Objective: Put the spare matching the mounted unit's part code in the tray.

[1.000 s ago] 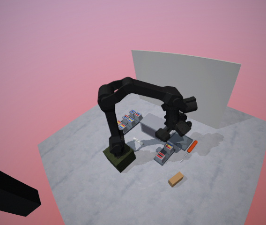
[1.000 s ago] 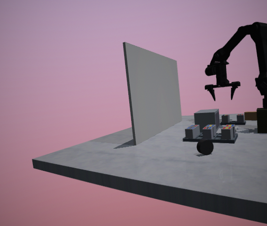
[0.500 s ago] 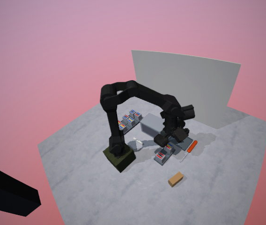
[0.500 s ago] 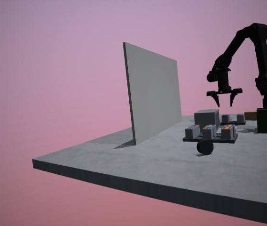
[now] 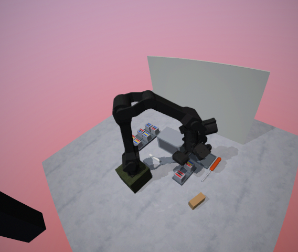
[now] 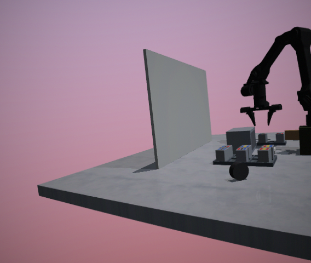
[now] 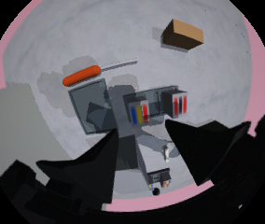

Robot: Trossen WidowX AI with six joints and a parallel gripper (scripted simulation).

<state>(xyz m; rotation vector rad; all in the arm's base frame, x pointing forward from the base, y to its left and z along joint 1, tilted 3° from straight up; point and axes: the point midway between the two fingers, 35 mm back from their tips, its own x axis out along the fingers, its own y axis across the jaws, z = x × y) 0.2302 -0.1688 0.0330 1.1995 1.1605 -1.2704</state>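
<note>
My gripper tip is now 4 cm past the dark rack and 9 cm above it. Round my gripper tip: flat grey tray 10 cm ahead, 1 cm to the right, 9 cm below; then cardboard box 13 cm behind, 14 cm to the right, 7 cm below; then mounted unit 6 cm ahead, 17 cm to the left, 4 cm below.
</note>
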